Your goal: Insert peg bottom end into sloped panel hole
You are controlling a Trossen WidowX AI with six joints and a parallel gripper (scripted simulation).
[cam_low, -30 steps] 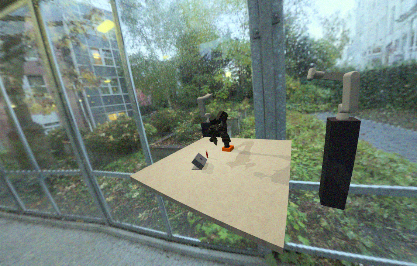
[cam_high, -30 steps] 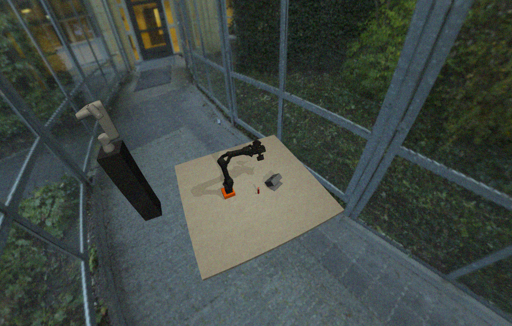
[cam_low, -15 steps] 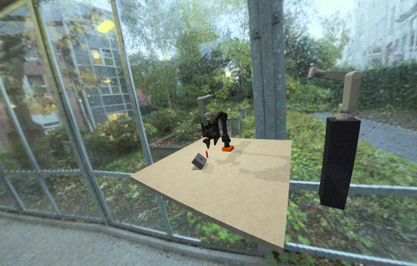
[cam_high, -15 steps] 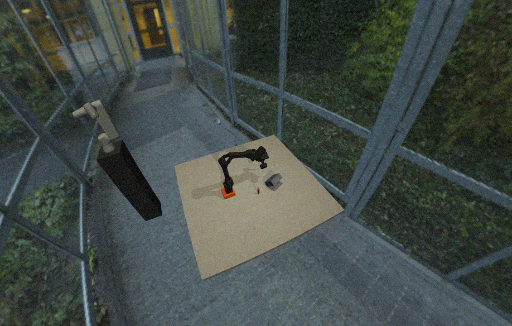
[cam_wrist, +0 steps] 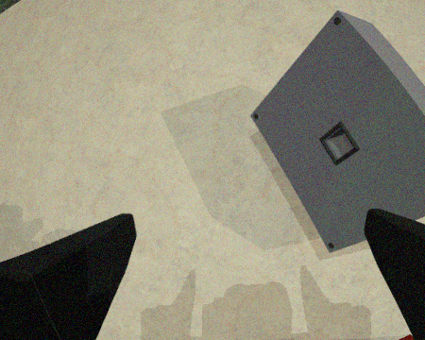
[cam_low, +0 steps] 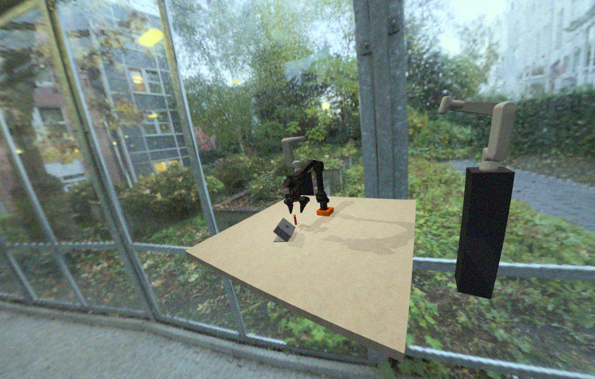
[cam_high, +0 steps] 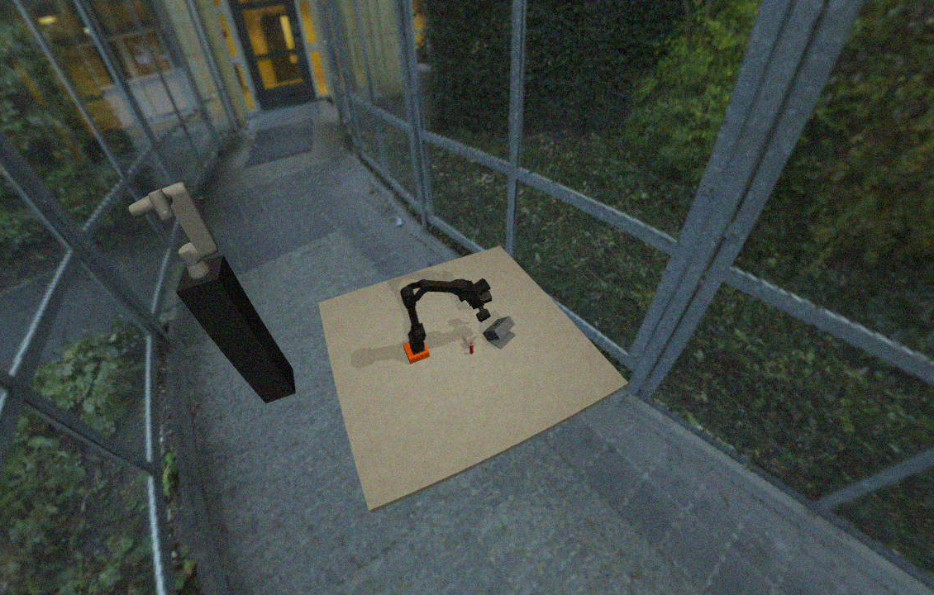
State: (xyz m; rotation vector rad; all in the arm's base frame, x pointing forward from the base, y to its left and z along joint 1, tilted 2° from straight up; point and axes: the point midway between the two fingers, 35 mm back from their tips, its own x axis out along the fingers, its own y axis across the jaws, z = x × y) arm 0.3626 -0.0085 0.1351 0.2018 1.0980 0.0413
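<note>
My gripper tip is now 13 cm past the red square peg, 11 cm to the left of it and 10 cm above it. Also, from my gripper tip: grey sloped panel (5 cm ahead, 7 cm to the right, 10 cm below).
</note>
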